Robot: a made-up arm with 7 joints.
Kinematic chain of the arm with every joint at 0, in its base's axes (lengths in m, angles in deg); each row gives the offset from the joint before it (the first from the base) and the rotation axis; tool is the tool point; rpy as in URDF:
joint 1: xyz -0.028 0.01 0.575 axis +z
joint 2: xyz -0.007 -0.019 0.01 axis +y
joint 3: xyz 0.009 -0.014 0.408 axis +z
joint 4: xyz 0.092 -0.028 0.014 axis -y
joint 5: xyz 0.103 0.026 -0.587 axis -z
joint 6: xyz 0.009 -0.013 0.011 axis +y
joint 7: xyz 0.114 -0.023 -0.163 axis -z
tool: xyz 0.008 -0.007 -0.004 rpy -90 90 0
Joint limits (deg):
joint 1: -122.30..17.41
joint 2: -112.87..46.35
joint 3: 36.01..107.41
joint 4: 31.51..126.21
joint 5: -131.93..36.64
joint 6: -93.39..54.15
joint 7: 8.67..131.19
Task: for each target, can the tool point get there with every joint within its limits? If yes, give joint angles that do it. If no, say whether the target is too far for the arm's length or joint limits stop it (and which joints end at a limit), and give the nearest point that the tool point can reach.
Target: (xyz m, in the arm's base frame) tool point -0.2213 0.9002 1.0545
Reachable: yes | joints -38.01 -98.04 52.20 86.86 7.23 -10.55 115.51
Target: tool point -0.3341 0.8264 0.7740
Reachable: yes | joints -10.75 -87.28 65.18 84.73 -105.69 -27.73 103.69
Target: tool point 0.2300 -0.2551 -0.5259
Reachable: no: joint limits stop it (at a limit: joint 2, joint 3, joint 4, joint 5, joint 7) | nearest point 0.2312 -0.2563 0.0719 | short by 0.598 m
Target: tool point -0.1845 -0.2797 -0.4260
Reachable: no: joint limits stop it (at a limit: joint 1, joint 2, joint 3, joint 4, joint 5) | nearest point 0.0229 -0.3779 0.0747 | short by 0.551 m
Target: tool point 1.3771 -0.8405 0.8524
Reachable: no: too far | nearest point 0.9451 -0.5790 0.8528 | short by 0.505 m
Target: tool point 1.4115 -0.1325 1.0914
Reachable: no: too far | nearest point 1.0823 -0.0999 0.9762 | short by 0.350 m
